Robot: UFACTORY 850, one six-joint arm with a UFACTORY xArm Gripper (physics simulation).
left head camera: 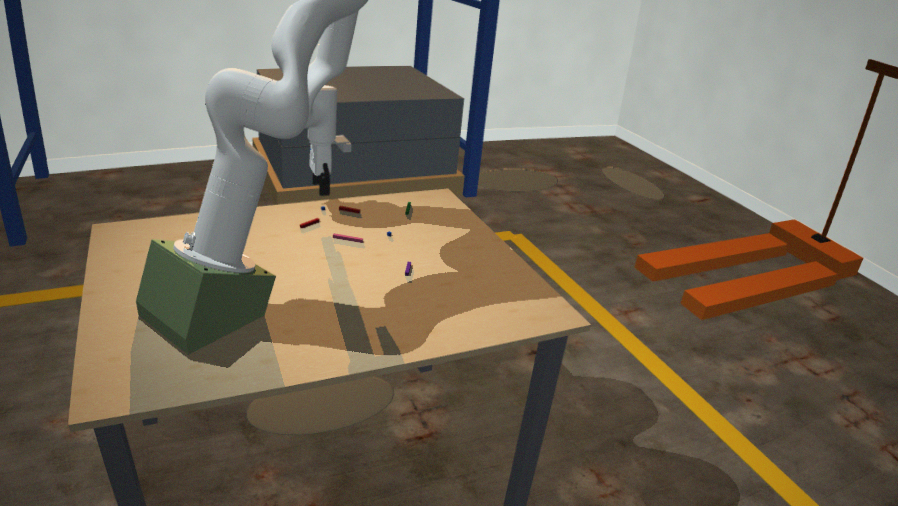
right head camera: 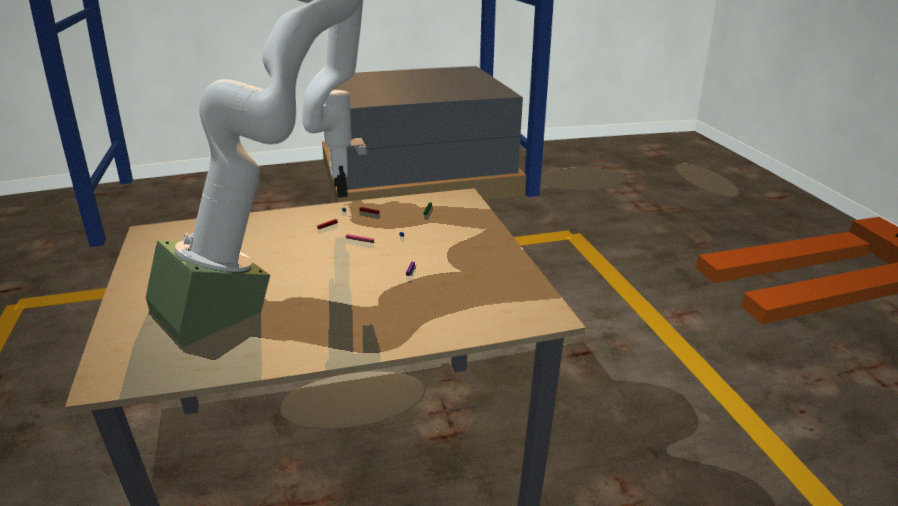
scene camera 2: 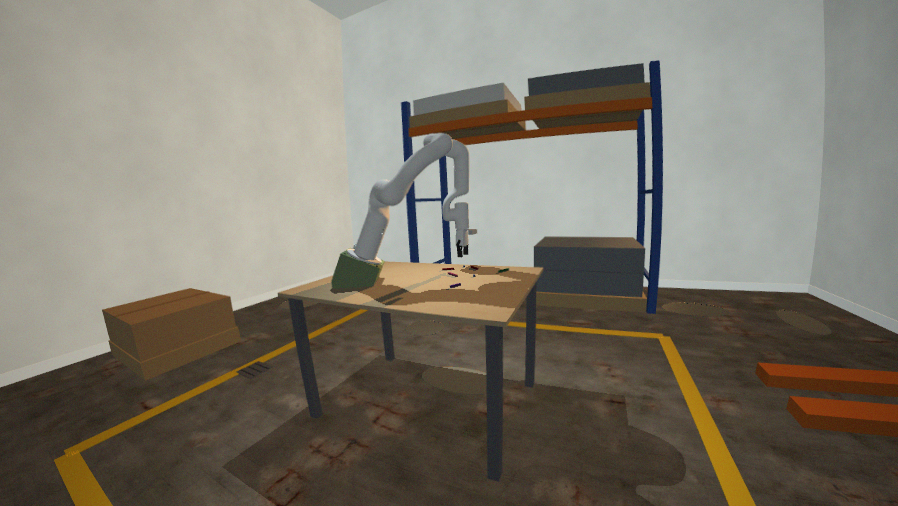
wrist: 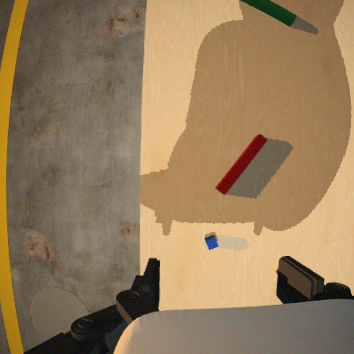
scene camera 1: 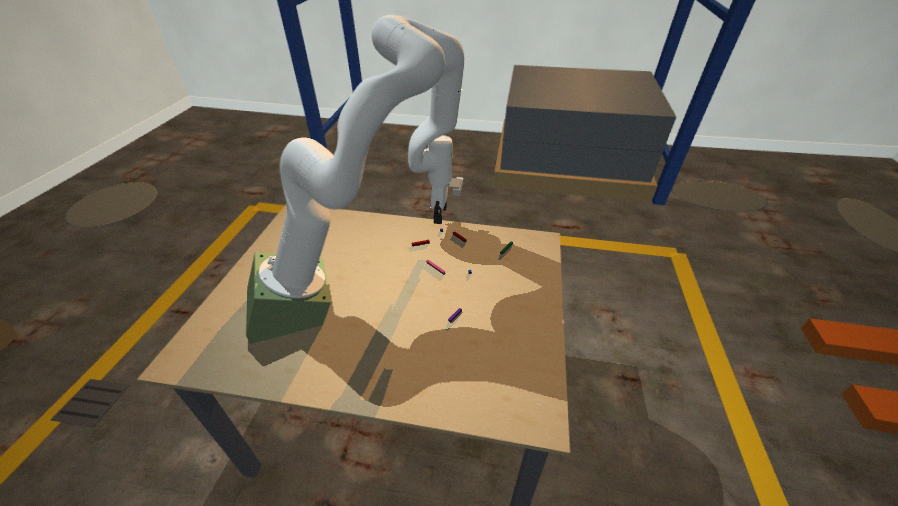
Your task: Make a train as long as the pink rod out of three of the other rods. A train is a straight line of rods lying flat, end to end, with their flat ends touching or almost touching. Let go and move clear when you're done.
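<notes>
The pink rod (left head camera: 348, 238) (right head camera: 360, 238) (scene camera 1: 435, 267) lies mid-table. One red rod (left head camera: 349, 209) (right head camera: 369, 210) (scene camera 1: 459, 236) (wrist: 241, 164) lies behind it, another red rod (left head camera: 309, 223) (right head camera: 327, 223) (scene camera 1: 420, 242) to its left. A small blue piece (left head camera: 323, 208) (scene camera 1: 441, 230) (wrist: 211, 242) lies near the back edge, a second blue piece (left head camera: 388, 233) (right head camera: 401, 234) (scene camera 1: 469, 272) right of the pink rod. The green rod (left head camera: 409, 208) (scene camera 1: 506, 247) (wrist: 270, 11) lies at the back right, the purple rod (left head camera: 408, 268) (right head camera: 410, 268) (scene camera 1: 454, 314) nearer the front. All lie apart. My gripper (wrist: 219, 277) (scene camera 2: 462, 254) is open and empty above the table's back edge.
The wooden table (left head camera: 188, 383) (scene camera 1: 502, 414) carries the green base block (left head camera: 188, 301) of the arm. A stack of dark grey boxes (left head camera: 377, 125) (scene camera 1: 584, 138) stands on the floor behind the table. A blue-legged rack (scene camera 2: 655, 188) stands by the back wall.
</notes>
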